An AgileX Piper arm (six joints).
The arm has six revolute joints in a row. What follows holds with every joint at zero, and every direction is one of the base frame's. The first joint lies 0.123 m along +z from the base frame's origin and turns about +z. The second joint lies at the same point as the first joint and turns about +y. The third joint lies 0.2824 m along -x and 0.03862 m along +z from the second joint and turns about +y. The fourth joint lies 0.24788 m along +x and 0.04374 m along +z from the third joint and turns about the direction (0.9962, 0, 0.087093). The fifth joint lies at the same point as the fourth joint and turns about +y. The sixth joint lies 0.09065 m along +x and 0.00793 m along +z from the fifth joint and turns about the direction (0.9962, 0, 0.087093). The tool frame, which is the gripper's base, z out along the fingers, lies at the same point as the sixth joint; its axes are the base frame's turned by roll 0, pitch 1.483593 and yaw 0 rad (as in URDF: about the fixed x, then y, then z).
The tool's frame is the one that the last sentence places.
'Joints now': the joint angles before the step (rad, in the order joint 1, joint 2, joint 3, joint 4, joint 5, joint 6). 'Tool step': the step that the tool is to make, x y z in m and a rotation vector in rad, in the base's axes. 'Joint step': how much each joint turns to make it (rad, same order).
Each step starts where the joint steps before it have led.
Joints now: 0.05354, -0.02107, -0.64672, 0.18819, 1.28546, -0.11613
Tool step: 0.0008, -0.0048, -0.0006, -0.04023, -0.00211, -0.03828
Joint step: 0.00034, -0.00008, 0.00015, -0.05596, -0.00010, 0.00054
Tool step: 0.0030, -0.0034, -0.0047, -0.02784, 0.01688, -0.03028
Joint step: -0.00038, 0.00015, 0.01790, -0.04114, -0.00012, 0.00388
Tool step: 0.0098, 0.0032, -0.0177, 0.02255, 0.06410, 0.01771
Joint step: -0.00046, 0.00000, 0.07420, 0.03107, -0.01161, 0.00164
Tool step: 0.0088, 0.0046, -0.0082, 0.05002, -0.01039, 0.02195
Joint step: 0.00022, -0.00006, 0.05193, 0.05192, -0.06592, 0.00232
